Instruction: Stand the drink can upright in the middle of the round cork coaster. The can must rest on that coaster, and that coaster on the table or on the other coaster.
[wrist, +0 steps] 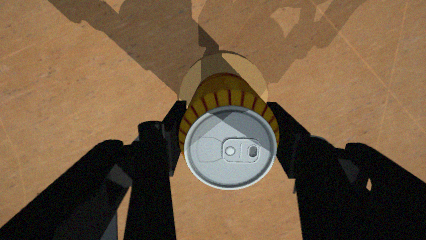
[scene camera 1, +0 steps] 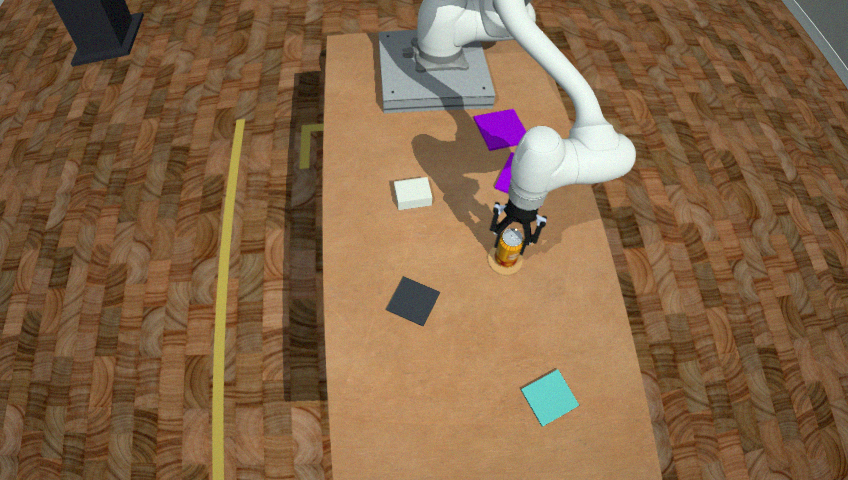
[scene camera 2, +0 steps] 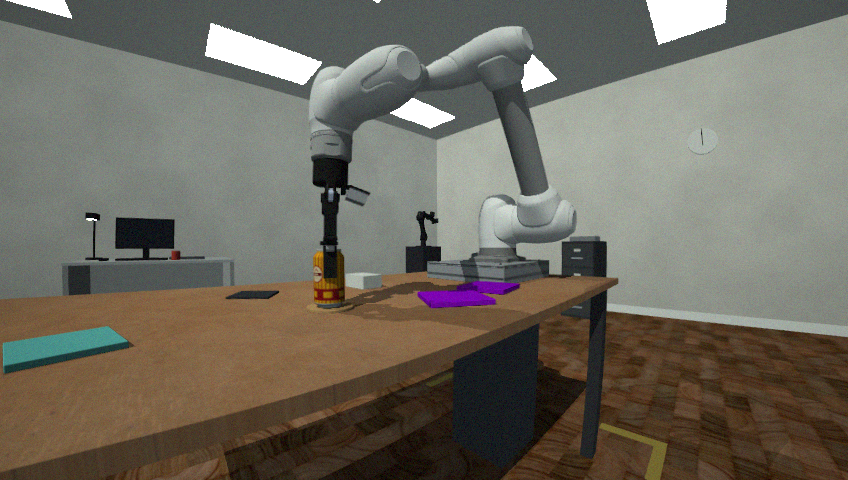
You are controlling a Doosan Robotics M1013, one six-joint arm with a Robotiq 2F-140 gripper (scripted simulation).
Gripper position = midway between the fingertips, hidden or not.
Observation:
I see my gripper [scene camera 2: 329, 276], a drink can [scene camera 2: 328, 292], a teal tile [scene camera 1: 550, 397] and a white block [scene camera 1: 414, 193].
The drink can is seen too in the wrist view [wrist: 228, 136] and in scene camera 1 [scene camera 1: 510, 243]. My gripper shows as well in the wrist view [wrist: 225, 117]. The wrist view does not show the teal tile: it is out of frame. The wrist view misses the white block: it is out of frame.

